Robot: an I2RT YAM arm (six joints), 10 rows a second.
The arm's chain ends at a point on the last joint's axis. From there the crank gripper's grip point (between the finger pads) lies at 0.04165 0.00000 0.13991 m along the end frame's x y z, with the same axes.
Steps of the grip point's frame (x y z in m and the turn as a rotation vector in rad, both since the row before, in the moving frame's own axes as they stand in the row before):
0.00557, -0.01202, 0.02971, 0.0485, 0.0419, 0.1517
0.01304, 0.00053, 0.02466, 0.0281, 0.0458, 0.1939
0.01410, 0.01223, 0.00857, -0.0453, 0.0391, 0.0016
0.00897, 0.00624, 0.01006, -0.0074, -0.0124, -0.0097
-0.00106, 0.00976, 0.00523, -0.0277, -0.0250, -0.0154
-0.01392, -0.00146, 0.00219, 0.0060, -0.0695, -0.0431
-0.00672, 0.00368, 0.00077, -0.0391, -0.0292, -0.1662
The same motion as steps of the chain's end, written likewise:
-0.00026, -0.01204, 0.03158, 0.0485, 0.0419, 0.1517
0.00712, -0.00423, 0.02664, 0.0281, 0.0458, 0.1939
0.00867, 0.00586, 0.01045, -0.0453, 0.0391, 0.0016
0.01070, 0.00560, 0.00956, -0.0074, -0.0124, -0.0097
0.00242, 0.00649, 0.00428, -0.0277, -0.0250, -0.0154
-0.00405, 0.00097, -0.00036, 0.0060, -0.0695, -0.0431
-0.00252, 0.00476, -0.00041, -0.0391, -0.0292, -0.1662

